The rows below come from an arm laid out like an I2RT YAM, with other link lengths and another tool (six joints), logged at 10 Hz.
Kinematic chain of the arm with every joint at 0, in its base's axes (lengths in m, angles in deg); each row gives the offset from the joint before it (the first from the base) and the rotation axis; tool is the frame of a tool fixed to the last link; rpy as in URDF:
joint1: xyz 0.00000 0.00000 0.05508 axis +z
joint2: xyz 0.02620 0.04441 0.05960 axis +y
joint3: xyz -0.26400 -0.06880 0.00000 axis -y
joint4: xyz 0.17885 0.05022 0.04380 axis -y
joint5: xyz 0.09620 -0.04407 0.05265 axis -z
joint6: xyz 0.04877 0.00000 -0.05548 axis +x
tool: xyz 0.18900 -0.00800 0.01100 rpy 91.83 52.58 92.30
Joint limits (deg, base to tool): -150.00..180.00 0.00..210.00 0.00..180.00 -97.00..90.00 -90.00..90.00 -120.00..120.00
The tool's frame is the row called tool.
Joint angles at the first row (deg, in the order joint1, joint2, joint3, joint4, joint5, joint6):
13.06 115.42 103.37 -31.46 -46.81 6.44
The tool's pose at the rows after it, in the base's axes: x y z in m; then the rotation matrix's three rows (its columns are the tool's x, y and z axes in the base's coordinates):
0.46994 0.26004 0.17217; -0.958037 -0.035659 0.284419; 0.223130 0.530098 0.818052; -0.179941 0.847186 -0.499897
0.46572 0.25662 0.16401; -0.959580 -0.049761 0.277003; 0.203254 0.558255 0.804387; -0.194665 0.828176 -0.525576
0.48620 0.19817 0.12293; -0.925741 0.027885 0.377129; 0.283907 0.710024 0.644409; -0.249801 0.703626 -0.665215
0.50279 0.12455 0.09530; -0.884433 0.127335 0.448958; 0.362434 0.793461 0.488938; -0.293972 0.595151 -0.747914
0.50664 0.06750 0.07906; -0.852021 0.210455 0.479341; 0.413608 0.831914 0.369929; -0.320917 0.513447 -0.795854
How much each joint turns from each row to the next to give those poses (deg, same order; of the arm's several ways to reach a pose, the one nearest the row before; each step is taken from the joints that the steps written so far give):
-0.04 0.26 0.20 -2.17 0.57 -3.15
0.00 0.00 -0.02 -2.01 0.92 -2.82
-2.69 0.11 -1.12 -3.41 11.58 -4.37
-5.27 0.35 -1.29 -1.35 7.85 -3.50
-4.20 0.00 -1.13 -0.79 5.27 -2.29

